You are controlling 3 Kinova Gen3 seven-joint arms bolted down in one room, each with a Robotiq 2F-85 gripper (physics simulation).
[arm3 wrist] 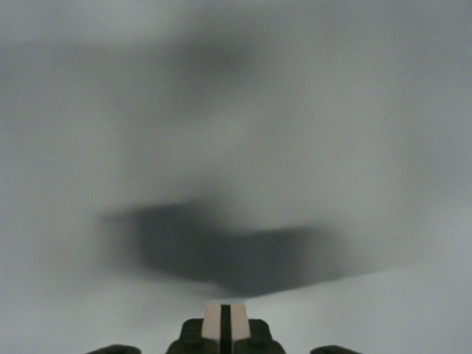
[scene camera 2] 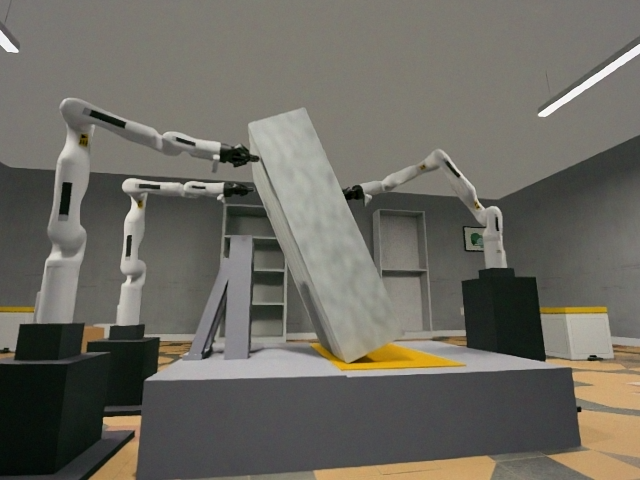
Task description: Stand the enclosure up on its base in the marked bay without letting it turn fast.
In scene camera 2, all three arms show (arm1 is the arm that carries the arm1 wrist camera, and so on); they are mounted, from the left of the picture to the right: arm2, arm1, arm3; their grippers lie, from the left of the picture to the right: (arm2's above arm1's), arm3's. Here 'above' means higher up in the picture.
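Note:
The enclosure [arm3 wrist: 300,150] [scene camera 2: 320,222] is a tall pale grey mottled block. It leans left, its lower left edge resting on the yellow marked bay [scene camera 2: 434,360] and its lower right side raised. Arm2's gripper [scene camera 2: 256,158] is shut, its tips at the enclosure's upper left side. Arm1's gripper [scene camera 2: 253,190] looks shut, lower on that side; whether it touches is unclear. Arm3's gripper [arm3 wrist: 226,308] is shut and empty, close to the enclosure's surface. In scene camera 2, arm3's gripper [scene camera 2: 346,193] is at the right side, its tips hidden behind the enclosure.
A low grey platform [scene camera 2: 361,418] carries the bay. A grey A-shaped support [scene camera 2: 238,299] stands on it, left of the enclosure. Black pedestals [scene camera 2: 31,413] [scene camera 2: 124,369] [scene camera 2: 504,315] bear the arms. Shelf units [scene camera 2: 284,310] [scene camera 2: 376,232] stand behind.

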